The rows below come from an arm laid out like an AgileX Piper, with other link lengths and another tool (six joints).
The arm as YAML. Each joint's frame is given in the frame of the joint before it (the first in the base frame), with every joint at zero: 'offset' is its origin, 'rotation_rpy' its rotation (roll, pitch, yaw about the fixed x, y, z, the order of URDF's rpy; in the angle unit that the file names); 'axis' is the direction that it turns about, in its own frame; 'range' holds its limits. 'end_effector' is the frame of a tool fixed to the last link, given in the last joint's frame.
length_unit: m
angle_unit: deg
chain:
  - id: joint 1
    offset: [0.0, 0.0, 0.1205]
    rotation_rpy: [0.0, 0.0, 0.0]
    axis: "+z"
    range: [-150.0, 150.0]
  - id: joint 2
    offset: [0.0, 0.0, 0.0]
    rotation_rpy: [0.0, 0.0, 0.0]
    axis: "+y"
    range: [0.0, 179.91]
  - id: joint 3
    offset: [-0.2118, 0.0, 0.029]
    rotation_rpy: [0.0, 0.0, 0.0]
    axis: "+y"
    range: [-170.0, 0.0]
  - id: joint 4
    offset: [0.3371, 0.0, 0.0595]
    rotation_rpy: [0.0, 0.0, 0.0]
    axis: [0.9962, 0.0, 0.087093]
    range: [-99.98, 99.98]
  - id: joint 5
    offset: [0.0, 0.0, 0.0]
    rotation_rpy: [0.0, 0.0, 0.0]
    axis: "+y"
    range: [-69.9, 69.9]
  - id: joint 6
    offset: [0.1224, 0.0, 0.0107]
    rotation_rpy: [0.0, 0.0, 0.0]
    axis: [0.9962, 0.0, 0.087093]
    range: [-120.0, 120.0]
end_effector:
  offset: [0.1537, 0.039, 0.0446]
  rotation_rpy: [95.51, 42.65, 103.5]
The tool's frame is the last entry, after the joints.
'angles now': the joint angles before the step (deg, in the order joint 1, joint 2, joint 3, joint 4, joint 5, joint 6). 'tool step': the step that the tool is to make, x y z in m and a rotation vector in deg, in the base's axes. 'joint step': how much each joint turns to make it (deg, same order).
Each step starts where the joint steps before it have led.
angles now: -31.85, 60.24, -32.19, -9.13, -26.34, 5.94
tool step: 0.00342, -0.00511, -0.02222, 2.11, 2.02, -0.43
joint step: 0.00, 2.17, 0.00, 0.83, 0.67, 0.01
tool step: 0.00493, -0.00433, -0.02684, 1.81, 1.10, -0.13
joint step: 0.00, 4.25, 0.00, 0.91, -2.38, 0.00
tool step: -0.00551, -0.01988, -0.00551, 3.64, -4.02, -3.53
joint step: 0.00, 3.80, 0.00, 7.38, -5.26, -1.25
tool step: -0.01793, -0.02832, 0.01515, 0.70, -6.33, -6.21
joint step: 0.00, 2.35, 0.00, 9.77, -7.57, -3.75
